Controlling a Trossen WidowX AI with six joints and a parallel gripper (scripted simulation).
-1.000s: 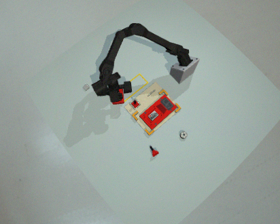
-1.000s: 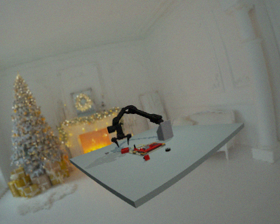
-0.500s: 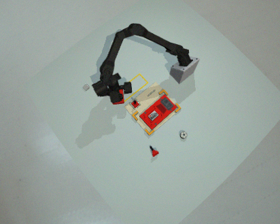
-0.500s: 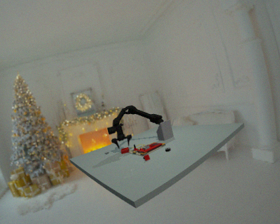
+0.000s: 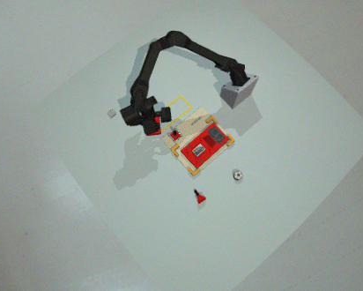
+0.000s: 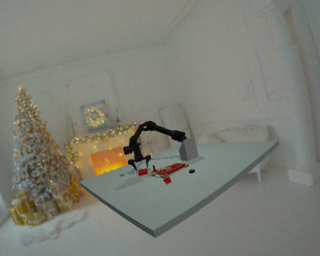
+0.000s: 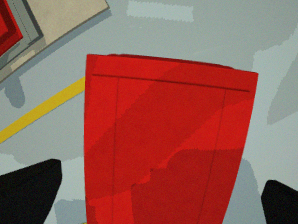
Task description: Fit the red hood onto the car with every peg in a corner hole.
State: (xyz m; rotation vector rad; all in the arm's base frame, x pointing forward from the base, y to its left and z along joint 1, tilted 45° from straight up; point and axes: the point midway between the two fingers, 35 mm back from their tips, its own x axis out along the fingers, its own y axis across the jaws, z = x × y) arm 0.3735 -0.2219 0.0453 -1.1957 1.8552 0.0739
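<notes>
My gripper tip is now 2 cm above the red hood.
</notes>
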